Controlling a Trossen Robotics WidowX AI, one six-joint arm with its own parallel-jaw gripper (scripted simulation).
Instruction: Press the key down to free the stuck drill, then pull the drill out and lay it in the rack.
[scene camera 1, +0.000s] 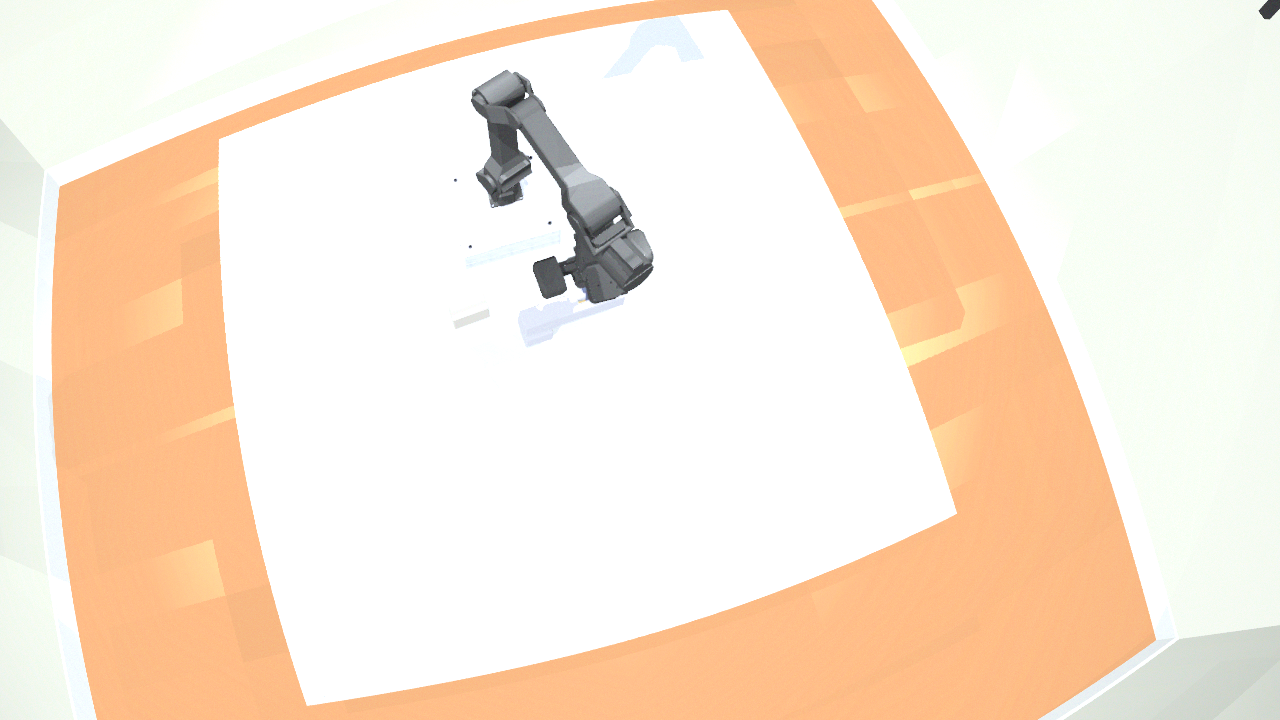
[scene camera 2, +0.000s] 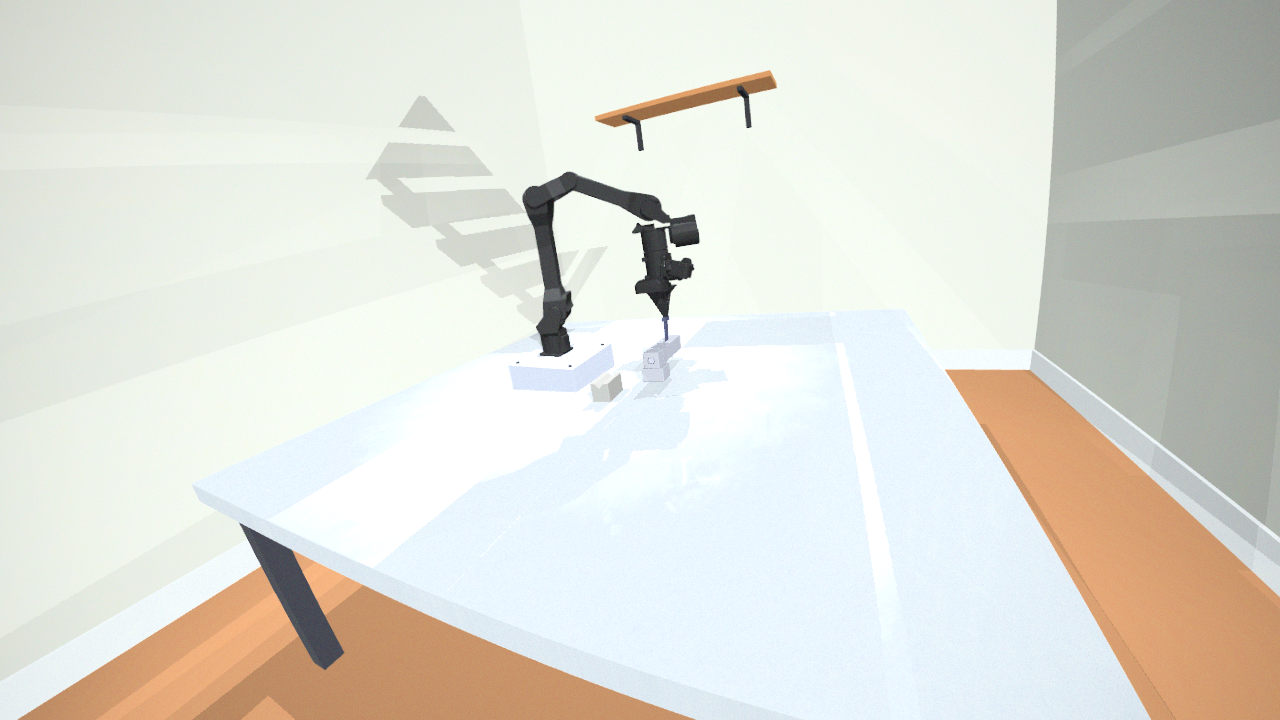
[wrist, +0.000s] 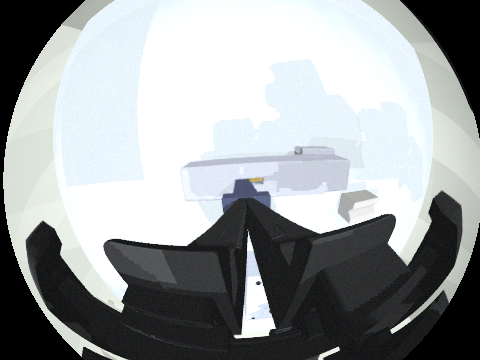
Labels:
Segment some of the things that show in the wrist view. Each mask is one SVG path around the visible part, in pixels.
The gripper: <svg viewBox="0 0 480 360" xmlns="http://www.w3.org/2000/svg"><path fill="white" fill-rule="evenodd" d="M81 352L84 360L113 360L85 347ZM463 211L447 192L437 193L428 212L432 223L407 267L388 244L396 215L384 213L336 231L316 233L285 219L253 197L240 197L188 245L140 243L116 237L105 241L105 256L128 284L121 312L92 296L60 256L63 244L52 225L40 221L25 239L29 272L49 312L89 343L127 360L307 360L337 347L339 352L323 360L403 360L448 307L444 289L405 327L395 333L389 329L416 312L452 272L463 236ZM248 235L275 329L291 328L289 332L235 337L243 335Z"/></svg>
A blue key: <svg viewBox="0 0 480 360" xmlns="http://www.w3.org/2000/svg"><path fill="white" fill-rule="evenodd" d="M221 199L223 201L223 213L227 212L240 197L245 197L245 199L253 197L253 199L264 204L265 207L271 208L271 195L269 195L269 192L256 191L249 179L236 179L235 191L233 193L224 193L223 199Z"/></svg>

